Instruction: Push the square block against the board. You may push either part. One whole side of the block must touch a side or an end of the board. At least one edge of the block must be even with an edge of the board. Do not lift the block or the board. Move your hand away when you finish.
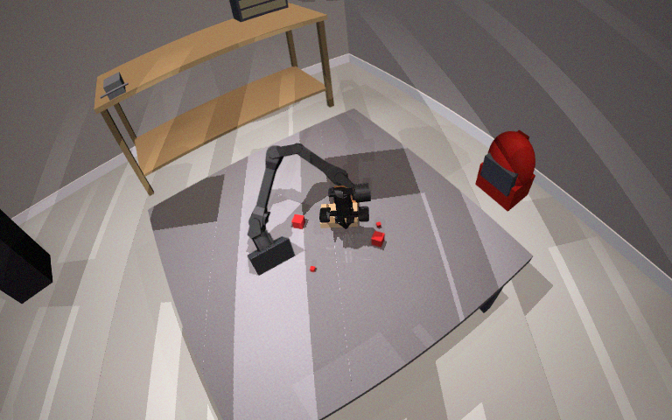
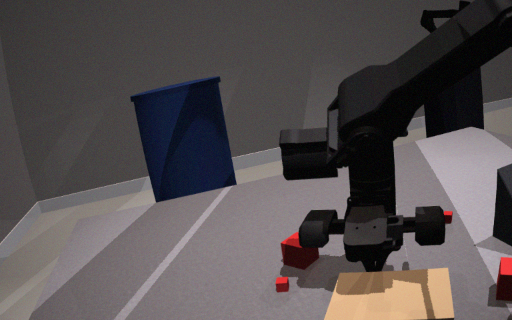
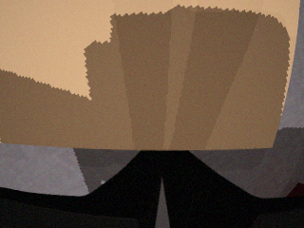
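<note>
Right now the tan board is 70 mm to the left of my gripper tip, 20 mm ahead of it and 10 mm above it. Also, from my gripper tip: orange square block 120 mm to the left, 110 mm ahead, 10 mm above.
</note>
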